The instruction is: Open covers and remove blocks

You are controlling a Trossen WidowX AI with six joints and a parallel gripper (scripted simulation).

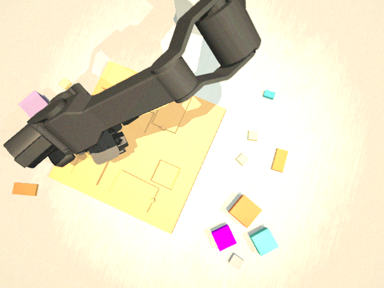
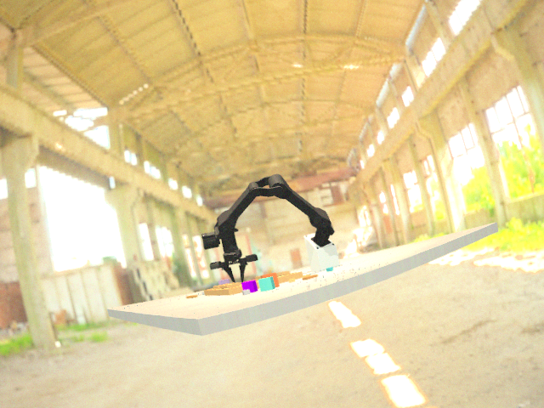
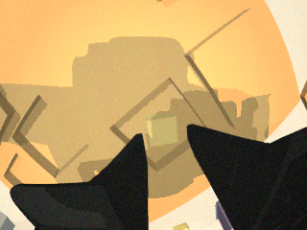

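Right now the yellow puzzle board is 6 cm to the left of my gripper tip, 1 cm below it and 1 cm behind it. Round my gripper tip: orange cube: 33 cm to the left, 9 cm ahead; then lilac block: 17 cm to the right, 4 cm behind; then magenta cube: 30 cm to the left, 15 cm ahead, 1 cm below.
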